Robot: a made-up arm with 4 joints. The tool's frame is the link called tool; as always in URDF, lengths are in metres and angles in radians.
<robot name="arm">
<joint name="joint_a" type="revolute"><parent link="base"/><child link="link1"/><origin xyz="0.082 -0.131 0.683" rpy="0 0 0"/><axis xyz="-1 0 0"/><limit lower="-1.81" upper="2.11"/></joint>
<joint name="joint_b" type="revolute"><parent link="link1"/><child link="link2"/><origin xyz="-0.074 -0.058 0.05" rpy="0 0 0"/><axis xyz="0.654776 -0.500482 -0.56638"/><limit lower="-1.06" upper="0.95"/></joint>
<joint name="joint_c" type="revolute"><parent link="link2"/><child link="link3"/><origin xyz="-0.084 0.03 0.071" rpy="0 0 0"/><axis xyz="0 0 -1"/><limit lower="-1.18" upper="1.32"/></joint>
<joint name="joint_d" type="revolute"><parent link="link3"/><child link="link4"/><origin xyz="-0.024 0.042 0.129" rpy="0 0 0"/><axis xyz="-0.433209 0.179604 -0.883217"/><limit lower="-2.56" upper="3.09"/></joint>
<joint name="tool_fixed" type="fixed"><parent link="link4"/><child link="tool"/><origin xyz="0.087 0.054 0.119" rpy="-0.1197 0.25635 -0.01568"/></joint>
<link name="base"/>
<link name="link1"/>
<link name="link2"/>
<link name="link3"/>
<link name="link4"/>
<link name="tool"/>
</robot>
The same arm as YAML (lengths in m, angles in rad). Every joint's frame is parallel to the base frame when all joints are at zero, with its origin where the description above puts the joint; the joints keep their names.
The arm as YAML. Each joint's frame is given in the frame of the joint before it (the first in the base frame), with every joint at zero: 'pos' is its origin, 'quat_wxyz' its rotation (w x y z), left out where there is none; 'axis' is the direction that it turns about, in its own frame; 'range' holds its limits. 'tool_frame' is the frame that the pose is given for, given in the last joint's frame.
length_unit: m
angle_unit: rad
joints:
  - joint: joint_a
    pos: [0.082, -0.131, 0.683]
    axis: "-x"
    range: [-1.81, 2.11]
  - joint: joint_b
    pos: [-0.074, -0.058, 0.05]
    axis: [0.654776, -0.500482, -0.56638]
    range: [-1.06, 0.95]
  - joint: joint_c
    pos: [-0.084, 0.03, 0.071]
    axis: "-z"
    range: [-1.18, 1.32]
  - joint: joint_d
    pos: [-0.024, 0.042, 0.129]
    axis: [-0.433209, 0.179604, -0.883217]
    range: [-2.56, 3.09]
tool_frame:
  pos: [0.087, 0.054, 0.119]
  quat_wxyz: [0.990051, -0.058321, 0.128057, -0.000116]

